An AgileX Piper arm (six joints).
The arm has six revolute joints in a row. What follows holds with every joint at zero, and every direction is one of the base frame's. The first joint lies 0.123 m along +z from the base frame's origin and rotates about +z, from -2.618 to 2.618 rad. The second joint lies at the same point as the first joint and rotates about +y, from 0 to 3.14 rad. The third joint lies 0.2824 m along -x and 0.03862 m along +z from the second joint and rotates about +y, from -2.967 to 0 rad. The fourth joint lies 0.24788 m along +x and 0.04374 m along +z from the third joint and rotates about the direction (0.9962, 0, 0.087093), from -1.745 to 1.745 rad. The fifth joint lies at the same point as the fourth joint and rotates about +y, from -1.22 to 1.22 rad. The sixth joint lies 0.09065 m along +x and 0.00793 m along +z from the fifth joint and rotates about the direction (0.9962, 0, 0.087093), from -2.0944 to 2.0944 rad. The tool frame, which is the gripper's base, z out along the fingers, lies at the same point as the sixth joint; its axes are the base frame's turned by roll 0, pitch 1.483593 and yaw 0 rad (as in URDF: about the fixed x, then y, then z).
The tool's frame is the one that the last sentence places.
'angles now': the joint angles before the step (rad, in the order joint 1, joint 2, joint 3, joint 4, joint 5, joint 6). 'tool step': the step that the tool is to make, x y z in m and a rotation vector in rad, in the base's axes. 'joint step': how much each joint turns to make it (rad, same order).
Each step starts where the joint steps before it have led.
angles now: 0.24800, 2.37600, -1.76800, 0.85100, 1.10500, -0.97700
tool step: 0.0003, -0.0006, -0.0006, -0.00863, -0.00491, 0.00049
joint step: -0.00004, 0.00006, 0.00007, -0.00896, -0.00506, 0.00087
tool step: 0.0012, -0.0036, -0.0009, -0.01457, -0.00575, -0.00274
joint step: -0.00590, -0.00007, 0.00008, -0.01598, -0.00508, 0.00206
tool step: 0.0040, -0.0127, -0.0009, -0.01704, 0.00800, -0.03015
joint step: -0.02616, 0.00002, -0.00035, -0.01915, 0.00033, 0.01816
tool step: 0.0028, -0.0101, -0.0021, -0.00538, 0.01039, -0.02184
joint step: -0.02194, 0.00380, 0.00036, -0.00593, 0.00386, 0.00691
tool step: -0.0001, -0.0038, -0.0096, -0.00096, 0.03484, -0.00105
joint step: -0.00891, 0.02237, -0.00251, -0.00103, 0.01703, 0.00416
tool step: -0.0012, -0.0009, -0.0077, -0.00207, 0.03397, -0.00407
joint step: -0.00204, 0.01685, 0.00025, -0.00097, 0.01196, 0.01290
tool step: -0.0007, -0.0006, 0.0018, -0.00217, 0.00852, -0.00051
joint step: -0.00091, -0.00417, 0.00032, -0.00493, 0.00885, 0.00995
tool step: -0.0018, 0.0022, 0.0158, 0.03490, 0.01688, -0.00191
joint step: -0.00013, -0.02681, -0.00538, 0.02491, 0.04220, 0.02005
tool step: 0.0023, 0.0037, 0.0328, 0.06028, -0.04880, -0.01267
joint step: -0.00008, -0.05299, -0.02181, 0.04905, 0.01993, 0.00380
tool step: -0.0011, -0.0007, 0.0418, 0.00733, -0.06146, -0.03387
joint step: 0.00014, -0.08114, -0.01907, -0.01004, 0.00003, 0.05425
